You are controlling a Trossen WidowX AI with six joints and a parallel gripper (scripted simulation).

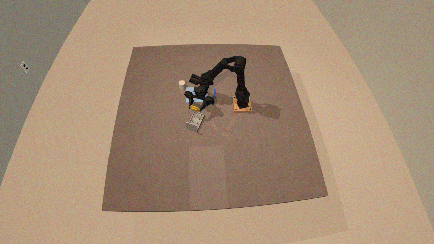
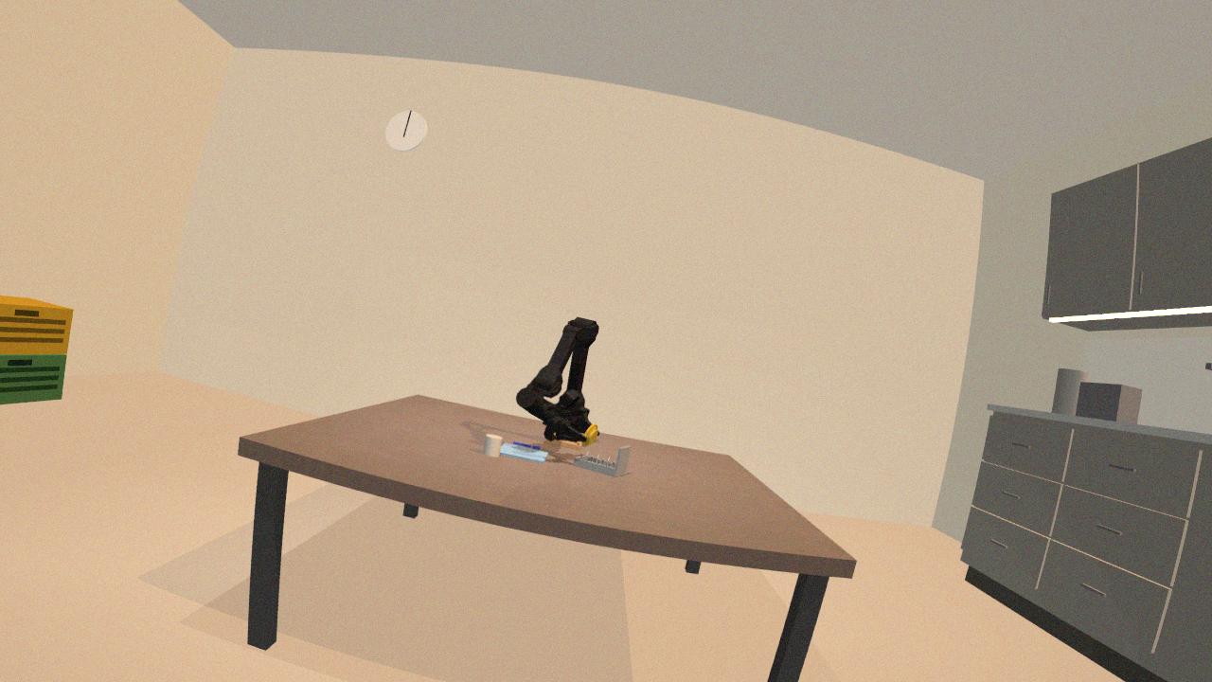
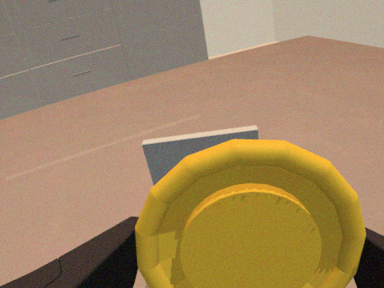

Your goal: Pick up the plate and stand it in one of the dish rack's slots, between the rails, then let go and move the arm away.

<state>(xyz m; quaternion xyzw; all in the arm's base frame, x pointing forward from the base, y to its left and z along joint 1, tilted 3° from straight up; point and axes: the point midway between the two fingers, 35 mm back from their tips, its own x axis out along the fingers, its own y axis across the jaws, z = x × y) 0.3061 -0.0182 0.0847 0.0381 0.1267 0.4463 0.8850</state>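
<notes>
Right now the grey dish rack is 6 cm below my gripper tip and 3 cm to the left of it. Round my gripper tip: yellow plate 1 cm to the right; white cup 27 cm to the right, 6 cm below, 3 cm ahead; blue spoon 17 cm behind, 15 cm to the right, 8 cm below.
</notes>
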